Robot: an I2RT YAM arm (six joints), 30 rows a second.
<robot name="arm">
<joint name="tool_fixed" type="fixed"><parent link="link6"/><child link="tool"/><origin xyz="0 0 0" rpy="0 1.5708 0"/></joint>
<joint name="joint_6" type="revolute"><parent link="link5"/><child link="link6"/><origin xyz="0.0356 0 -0.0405"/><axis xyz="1 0 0"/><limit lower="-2.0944" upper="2.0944"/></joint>
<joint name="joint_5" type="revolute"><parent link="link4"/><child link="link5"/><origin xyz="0.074 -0.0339 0.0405"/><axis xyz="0 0 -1"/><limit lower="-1.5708" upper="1.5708"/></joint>
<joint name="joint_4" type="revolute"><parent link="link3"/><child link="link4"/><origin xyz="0.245 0.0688 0.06"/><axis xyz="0 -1 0"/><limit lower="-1.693" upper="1.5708"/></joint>
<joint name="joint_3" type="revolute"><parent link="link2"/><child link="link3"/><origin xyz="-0.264 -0.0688 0"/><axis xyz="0 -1 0"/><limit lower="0" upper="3.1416"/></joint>
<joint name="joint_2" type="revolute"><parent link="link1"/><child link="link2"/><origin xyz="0.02 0.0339 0.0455"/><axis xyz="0 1 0"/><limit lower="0" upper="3.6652"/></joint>
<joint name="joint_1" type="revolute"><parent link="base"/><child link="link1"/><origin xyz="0 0 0.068"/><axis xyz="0 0 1"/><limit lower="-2.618" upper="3.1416"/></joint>
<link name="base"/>
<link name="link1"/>
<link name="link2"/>
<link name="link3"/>
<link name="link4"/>
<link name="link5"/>
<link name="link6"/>
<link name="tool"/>
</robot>
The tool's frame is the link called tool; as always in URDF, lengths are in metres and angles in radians.
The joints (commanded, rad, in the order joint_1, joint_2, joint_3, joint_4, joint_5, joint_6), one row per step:
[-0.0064, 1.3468, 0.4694, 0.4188, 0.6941, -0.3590]
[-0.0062, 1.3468, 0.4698, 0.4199, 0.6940, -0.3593]
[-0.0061, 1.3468, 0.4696, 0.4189, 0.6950, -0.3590]
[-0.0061, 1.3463, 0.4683, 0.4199, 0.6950, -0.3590]
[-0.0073, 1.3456, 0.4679, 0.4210, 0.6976, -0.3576]
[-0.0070, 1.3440, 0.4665, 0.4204, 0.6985, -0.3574]
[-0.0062, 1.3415, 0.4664, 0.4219, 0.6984, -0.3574]
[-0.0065, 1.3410, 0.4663, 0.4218, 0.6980, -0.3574]
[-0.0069, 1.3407, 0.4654, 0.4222, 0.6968, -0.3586]
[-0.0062, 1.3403, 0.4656, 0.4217, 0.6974, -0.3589]
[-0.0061, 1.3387, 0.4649, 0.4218, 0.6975, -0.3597]
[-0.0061, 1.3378, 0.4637, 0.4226, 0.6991, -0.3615]
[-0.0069, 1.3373, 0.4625, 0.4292, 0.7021, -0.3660]
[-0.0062, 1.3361, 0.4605, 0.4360, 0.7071, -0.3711]
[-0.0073, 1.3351, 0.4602, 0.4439, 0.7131, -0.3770]
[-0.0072, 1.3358, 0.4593, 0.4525, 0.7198, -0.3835]
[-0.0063, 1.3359, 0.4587, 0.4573, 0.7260, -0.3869]
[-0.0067, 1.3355, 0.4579, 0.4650, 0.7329, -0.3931]
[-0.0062, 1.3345, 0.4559, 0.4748, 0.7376, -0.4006]
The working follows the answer.
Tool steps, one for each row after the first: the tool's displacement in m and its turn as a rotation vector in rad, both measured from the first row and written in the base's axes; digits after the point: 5 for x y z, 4 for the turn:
[0.00013, 0.00005, 0.00022, -0.0002, -0.0013, 0.0004]
[0.00003, 0.00005, 0.00008, -0.0004, -0.0003, -0.0005]
[-0.00021, 0.00005, -0.00010, -0.0004, -0.0005, -0.0005]
[-0.00036, -0.00032, 0.00008, -0.0006, -0.0028, -0.0045]
[-0.00077, -0.00027, 0.00000, -0.0009, -0.0025, -0.0051]
[-0.00086, -0.00006, 0.00069, -0.0008, -0.0064, -0.0042]
[-0.00092, -0.00013, 0.00076, -0.0007, -0.0067, -0.0041]
[-0.00108, -0.00019, 0.00059, -0.0010, -0.0058, -0.0031]
[-0.00108, -0.00003, 0.00070, -0.0014, -0.0057, -0.0028]
[-0.00131, -0.00001, 0.00088, -0.0020, -0.0061, -0.0025]
[-0.00160, -0.00005, 0.00083, -0.0040, -0.0055, -0.0033]
[-0.00166, -0.00033, 0.00122, -0.0084, -0.0084, -0.0054]
[-0.00191, -0.00029, 0.00158, -0.0140, -0.0111, -0.0075]
[-0.00185, -0.00073, 0.00251, -0.0207, -0.0158, -0.0121]
[-0.00176, -0.00089, 0.00294, -0.0279, -0.0185, -0.0161]
[-0.00178, -0.00082, 0.00324, -0.0328, -0.0203, -0.0198]
[-0.00181, -0.00111, 0.00387, -0.0399, -0.0234, -0.0246]
[-0.00196, -0.00111, 0.00446, -0.0469, -0.0272, -0.0262]

Tool pose at each row, in the base's axes (x y z in m, rotation vector in rad; rounded; the steps above come from the unrounded poses):
[0.25483, -0.02440, 0.17596, 0.0913, 2.0352, -0.9314]
[0.25497, -0.02435, 0.17617, 0.0914, 2.0339, -0.9310]
[0.25487, -0.02435, 0.17603, 0.0917, 2.0348, -0.9320]
[0.25463, -0.02435, 0.17586, 0.0918, 2.0346, -0.9320]
[0.25447, -0.02473, 0.17603, 0.0968, 2.0329, -0.9342]
[0.25406, -0.02467, 0.17595, 0.0972, 2.0331, -0.9349]
[0.25397, -0.02447, 0.17664, 0.0980, 2.0294, -0.9334]
[0.25392, -0.02453, 0.17672, 0.0982, 2.0292, -0.9332]
[0.25376, -0.02460, 0.17655, 0.0965, 2.0298, -0.9330]
[0.25375, -0.02444, 0.17666, 0.0959, 2.0297, -0.9333]
[0.25352, -0.02441, 0.17684, 0.0955, 2.0289, -0.9336]
[0.25323, -0.02445, 0.17678, 0.0950, 2.0287, -0.9363]
[0.25318, -0.02474, 0.17718, 0.0960, 2.0240, -0.9413]
[0.25292, -0.02470, 0.17754, 0.0963, 2.0191, -0.9477]
[0.25298, -0.02514, 0.17847, 0.0996, 2.0121, -0.9562]
[0.25307, -0.02529, 0.17889, 0.1009, 2.0065, -0.9654]
[0.25305, -0.02523, 0.17919, 0.1028, 2.0029, -0.9721]
[0.25302, -0.02551, 0.17983, 0.1053, 1.9971, -0.9815]
[0.25288, -0.02551, 0.18042, 0.1048, 1.9903, -0.9885]

